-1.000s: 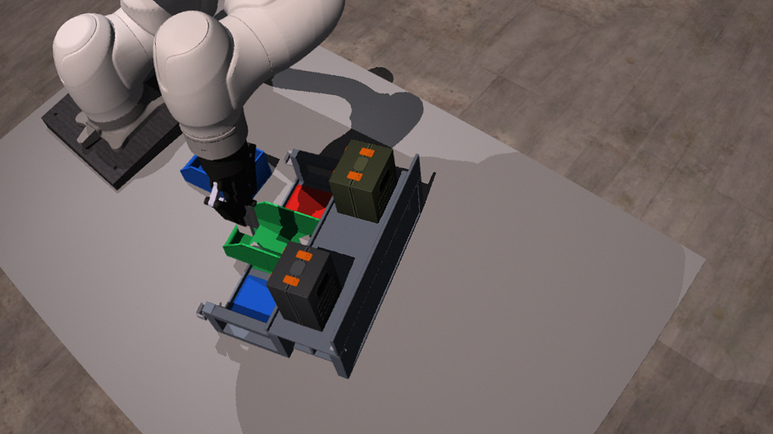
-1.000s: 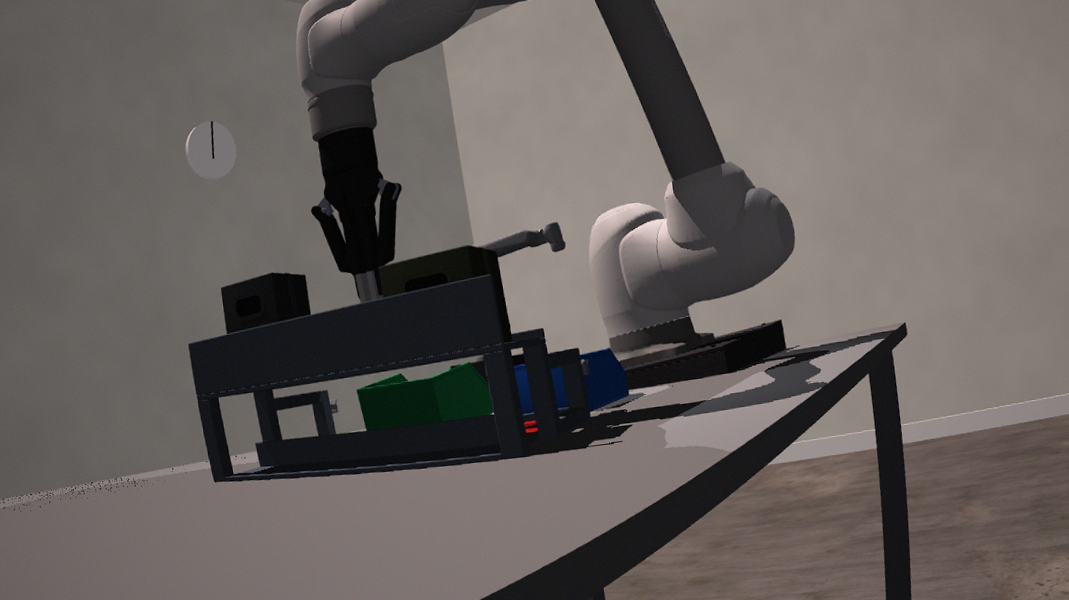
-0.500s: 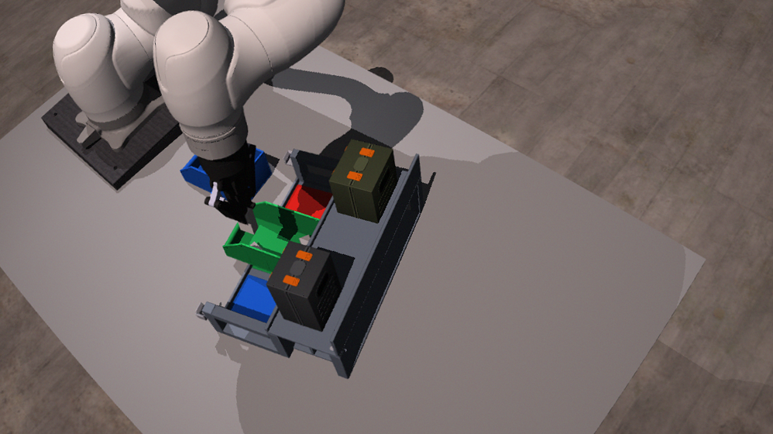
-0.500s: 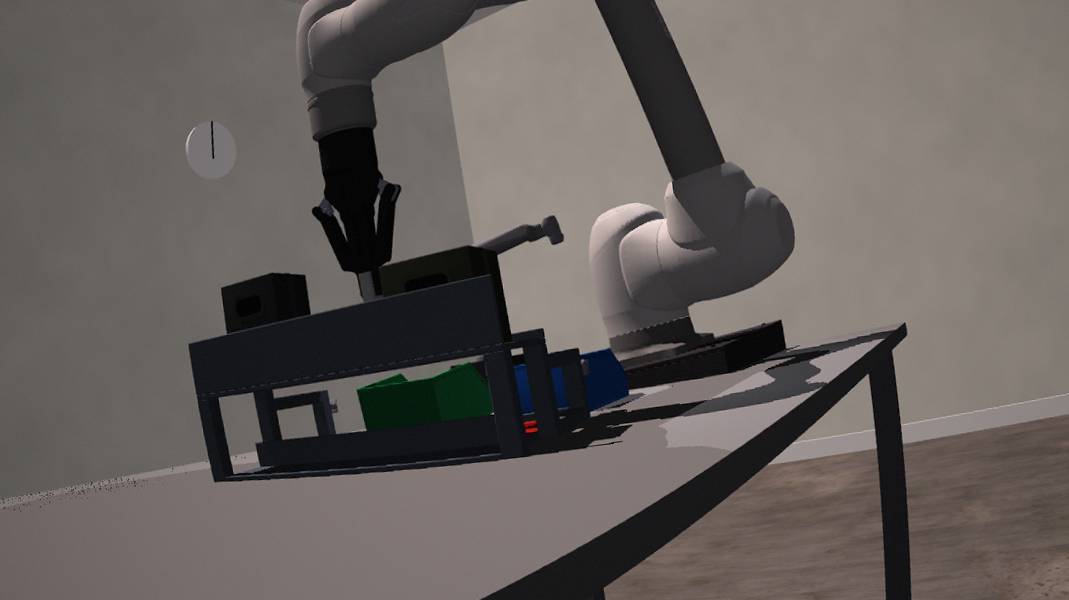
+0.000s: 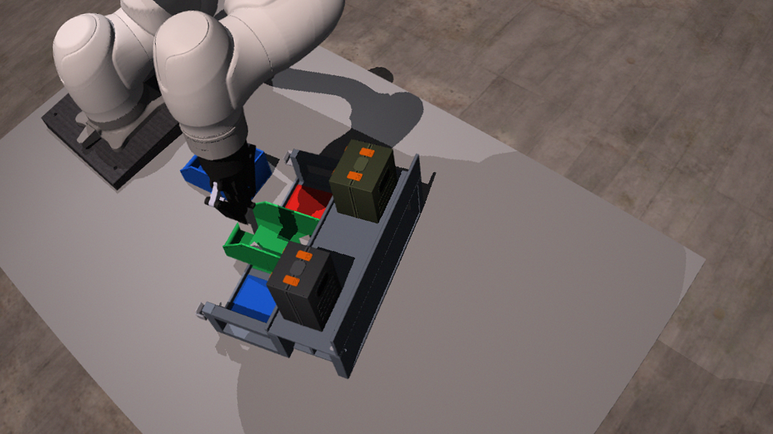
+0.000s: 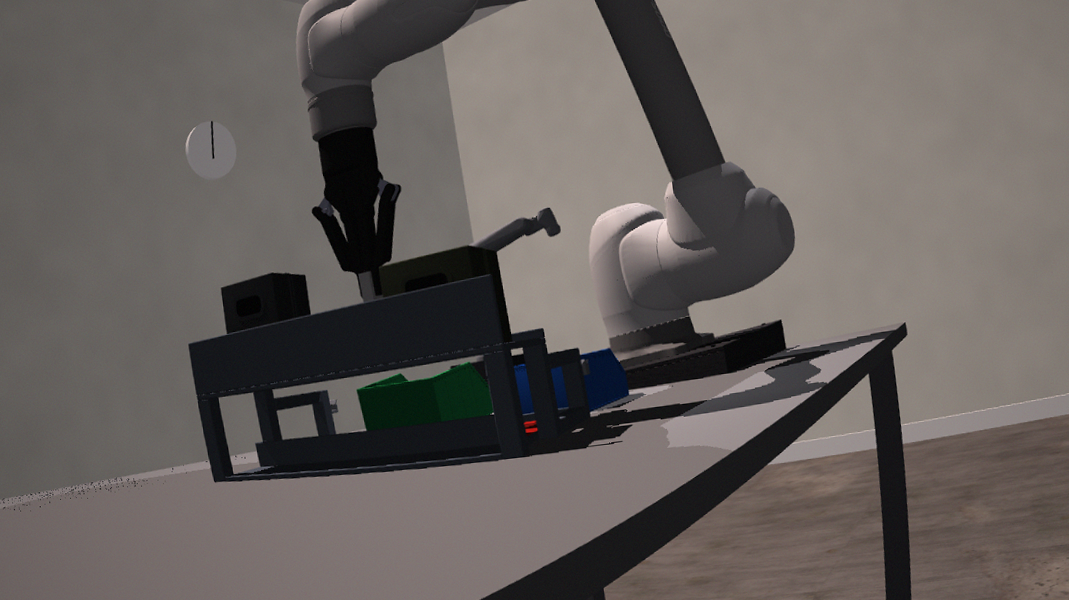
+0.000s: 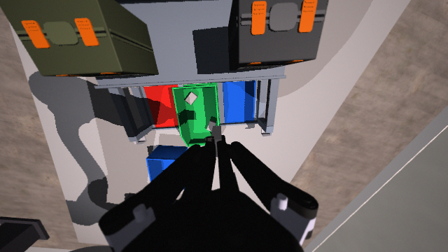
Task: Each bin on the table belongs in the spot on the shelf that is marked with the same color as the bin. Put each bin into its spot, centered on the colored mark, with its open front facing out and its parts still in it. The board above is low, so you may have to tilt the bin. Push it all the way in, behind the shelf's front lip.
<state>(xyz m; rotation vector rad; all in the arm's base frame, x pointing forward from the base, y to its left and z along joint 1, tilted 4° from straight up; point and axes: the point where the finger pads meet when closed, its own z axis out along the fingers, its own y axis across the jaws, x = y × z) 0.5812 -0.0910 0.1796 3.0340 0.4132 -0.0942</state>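
Right now my hand is 14 cm above the green bin, 4 cm to the right of it and 2 cm past it. Also, from my hand: olive case: 19 cm to the left, 10 cm ahead, 4 cm below; black case: 16 cm ahead, 3 cm to the right, 3 cm below; blue bin: 24 cm behind, 15 cm below, 12 cm to the left.
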